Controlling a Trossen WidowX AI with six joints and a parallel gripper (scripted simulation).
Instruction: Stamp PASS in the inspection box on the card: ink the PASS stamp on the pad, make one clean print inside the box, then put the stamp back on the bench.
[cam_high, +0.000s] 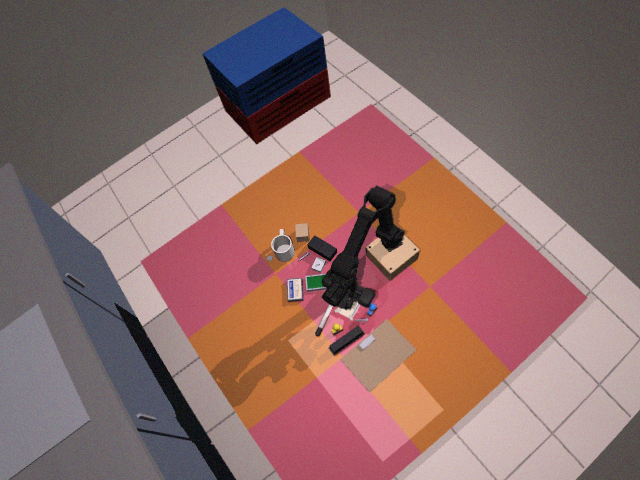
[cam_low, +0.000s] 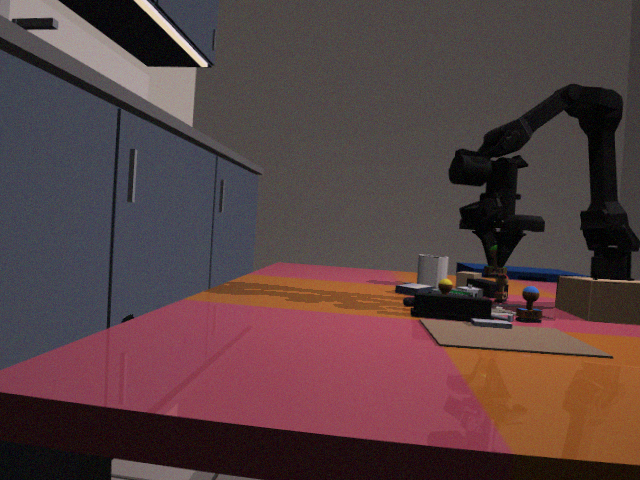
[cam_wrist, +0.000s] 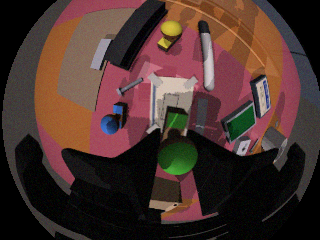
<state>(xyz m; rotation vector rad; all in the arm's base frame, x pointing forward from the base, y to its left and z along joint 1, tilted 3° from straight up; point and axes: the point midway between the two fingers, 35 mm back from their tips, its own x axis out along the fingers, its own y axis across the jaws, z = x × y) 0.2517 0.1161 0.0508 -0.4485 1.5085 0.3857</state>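
The white card is 9 cm below my gripper tip. The rest, counted from my gripper tip: blue-knobbed stamp: 7 cm below, 6 cm to the left, 6 cm behind; green-knobbed stamp: right at my gripper tip; ruler: 9 cm below, 8 cm to the right, 2 cm behind.
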